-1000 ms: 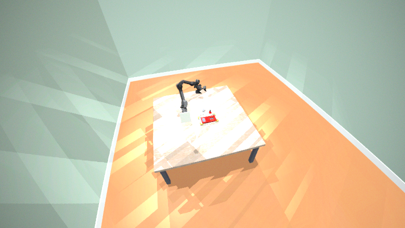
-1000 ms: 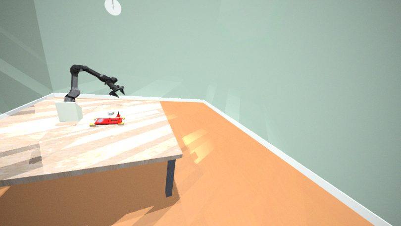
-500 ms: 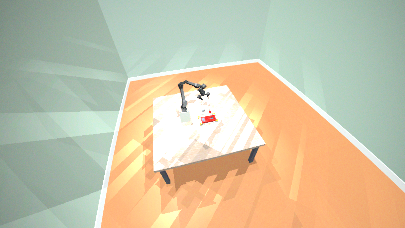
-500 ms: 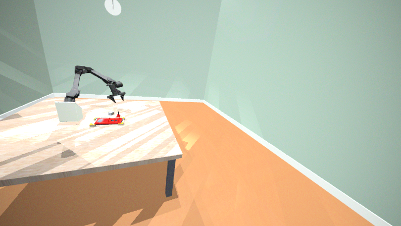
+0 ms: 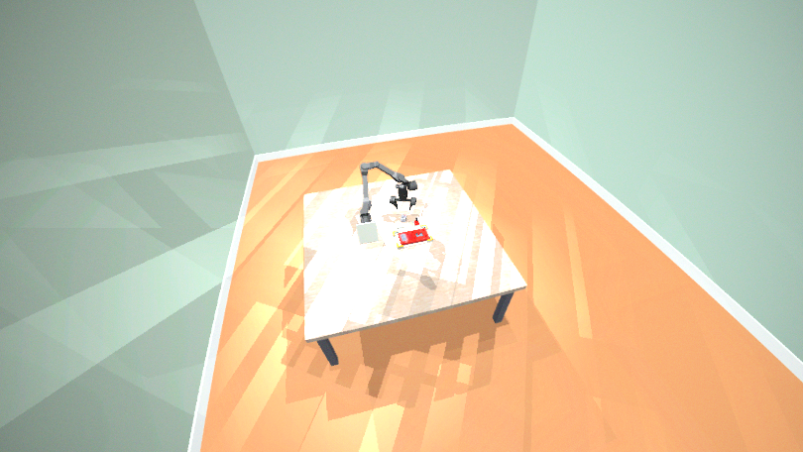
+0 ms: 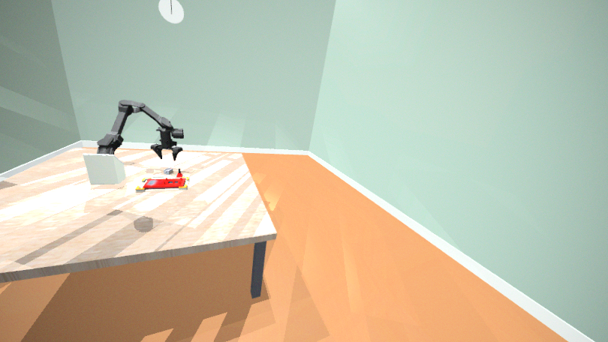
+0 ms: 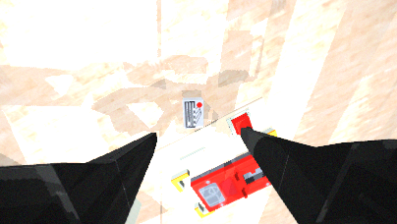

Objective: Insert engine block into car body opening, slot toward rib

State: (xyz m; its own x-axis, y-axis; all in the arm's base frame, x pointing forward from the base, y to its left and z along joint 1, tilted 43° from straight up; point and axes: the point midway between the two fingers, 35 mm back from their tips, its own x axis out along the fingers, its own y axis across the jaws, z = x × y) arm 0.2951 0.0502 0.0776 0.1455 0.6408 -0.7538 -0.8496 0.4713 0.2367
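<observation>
The grey engine block is 10 mm behind my gripper tip and 80 mm below it. The rest, counted from my gripper tip: pale base plate 170 mm to the right, 80 mm below.
</observation>
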